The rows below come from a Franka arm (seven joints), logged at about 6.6 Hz.
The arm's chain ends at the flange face. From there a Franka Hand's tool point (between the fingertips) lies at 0.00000 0.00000 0.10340 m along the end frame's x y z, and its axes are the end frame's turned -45 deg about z.
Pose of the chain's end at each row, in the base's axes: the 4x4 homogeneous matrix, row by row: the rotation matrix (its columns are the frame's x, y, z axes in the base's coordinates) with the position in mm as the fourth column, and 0 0 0 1 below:
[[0.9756 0.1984 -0.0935 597.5], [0.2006 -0.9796 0.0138 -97.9], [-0.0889 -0.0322 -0.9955 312.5], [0 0 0 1]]
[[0.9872 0.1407 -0.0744 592.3], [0.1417 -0.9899 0.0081 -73.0], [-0.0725 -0.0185 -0.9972 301.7], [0 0 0 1]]
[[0.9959 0.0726 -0.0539 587.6], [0.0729 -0.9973 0.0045 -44.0], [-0.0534 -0.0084 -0.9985 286.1], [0 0 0 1]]
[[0.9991 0.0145 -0.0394 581.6], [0.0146 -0.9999 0.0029 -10.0], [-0.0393 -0.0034 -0.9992 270.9], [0 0 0 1]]
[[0.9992 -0.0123 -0.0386 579.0], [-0.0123 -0.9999 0.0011 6.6], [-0.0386 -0.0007 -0.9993 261.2], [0 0 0 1]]
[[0.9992 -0.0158 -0.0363 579.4], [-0.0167 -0.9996 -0.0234 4.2], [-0.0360 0.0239 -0.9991 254.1], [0 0 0 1]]
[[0.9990 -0.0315 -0.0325 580.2], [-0.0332 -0.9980 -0.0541 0.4], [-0.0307 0.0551 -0.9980 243.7], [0 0 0 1]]
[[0.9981 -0.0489 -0.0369 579.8], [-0.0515 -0.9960 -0.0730 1.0], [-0.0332 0.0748 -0.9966 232.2], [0 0 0 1]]
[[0.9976 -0.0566 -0.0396 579.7], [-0.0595 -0.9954 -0.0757 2.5], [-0.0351 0.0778 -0.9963 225.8], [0 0 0 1]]
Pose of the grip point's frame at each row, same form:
[[0.5496 0.8301 -0.0935 587.8], [0.8345 -0.5508 0.0138 -96.5], [-0.0401 -0.0856 -0.9955 209.6], [0 0 0 1]]
[[0.5986 0.7975 -0.0744 584.6], [0.8002 -0.5998 0.0081 -72.2], [-0.0382 -0.0643 -0.9972 198.6], [0 0 0 1]]
[[0.6529 0.7555 -0.0539 582.0], [0.7567 -0.6536 0.0045 -43.5], [-0.0318 -0.0437 -0.9985 182.9], [0 0 0 1]]
[[0.6962 0.7167 -0.0394 577.5], [0.7174 -0.6967 0.0029 -9.7], [-0.0254 -0.0302 -0.9992 167.6], [0 0 0 1]]
[[0.7152 0.6978 -0.0386 575.0], [0.6983 -0.7157 0.0011 6.7], [-0.0268 -0.0278 -0.9993 157.9], [0 0 0 1]]
[[0.7177 0.6954 -0.0363 575.6], [0.6950 -0.7186 -0.0234 1.8], [-0.0424 -0.0086 -0.9991 150.8], [0 0 0 1]]
[[0.7287 0.6841 -0.0325 576.8], [0.6822 -0.7292 -0.0541 -5.2], [-0.0607 0.0173 -0.9980 140.5], [0 0 0 1]]
[[0.7403 0.6712 -0.0369 576.0], [0.6679 -0.7407 -0.0730 -6.5], [-0.0764 0.0294 -0.9966 129.2], [0 0 0 1]]
[[0.7454 0.6654 -0.0396 575.6], [0.6618 -0.7459 -0.0757 -5.3], [-0.0798 0.0302 -0.9963 122.8], [0 0 0 1]]

